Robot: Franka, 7 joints.
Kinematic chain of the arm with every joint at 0, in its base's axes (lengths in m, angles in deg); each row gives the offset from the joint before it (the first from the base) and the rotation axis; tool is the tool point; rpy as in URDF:
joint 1: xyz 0 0 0.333 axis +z
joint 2: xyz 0 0 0 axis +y
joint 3: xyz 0 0 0.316 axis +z
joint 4: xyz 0.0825 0 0 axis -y
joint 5: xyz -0.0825 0 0.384 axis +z
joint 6: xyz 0 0 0 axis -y
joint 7: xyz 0.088 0 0 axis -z
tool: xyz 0 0 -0.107 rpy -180 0 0
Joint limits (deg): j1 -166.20..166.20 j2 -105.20..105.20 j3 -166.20..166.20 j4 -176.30..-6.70 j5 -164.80..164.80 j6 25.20..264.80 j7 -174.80..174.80
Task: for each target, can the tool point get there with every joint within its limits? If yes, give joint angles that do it. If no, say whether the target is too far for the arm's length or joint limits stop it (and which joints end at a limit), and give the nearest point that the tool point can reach.
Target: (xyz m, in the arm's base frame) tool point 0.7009 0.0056 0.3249
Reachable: yes | joints -16.32 72.88 72.45 -37.44 99.67 240.06 35.77
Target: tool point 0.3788 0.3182 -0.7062
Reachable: no: too far | nearest point 0.3123 0.2623 -0.3460 | short by 0.371 m
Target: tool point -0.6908 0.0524 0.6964
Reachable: yes | joints 6.83 -38.35 137.63 -51.18 -55.43 212.00 124.10
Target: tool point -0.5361 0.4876 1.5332
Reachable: no: too far | nearest point -0.3280 0.2984 1.0674 | short by 0.544 m
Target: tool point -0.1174 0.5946 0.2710
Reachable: yes | joints 51.40 66.64 80.44 -104.86 -107.04 53.28 103.92
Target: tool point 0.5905 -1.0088 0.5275
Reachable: no: too far | nearest point 0.4275 -0.7303 0.4738 | short by 0.327 m
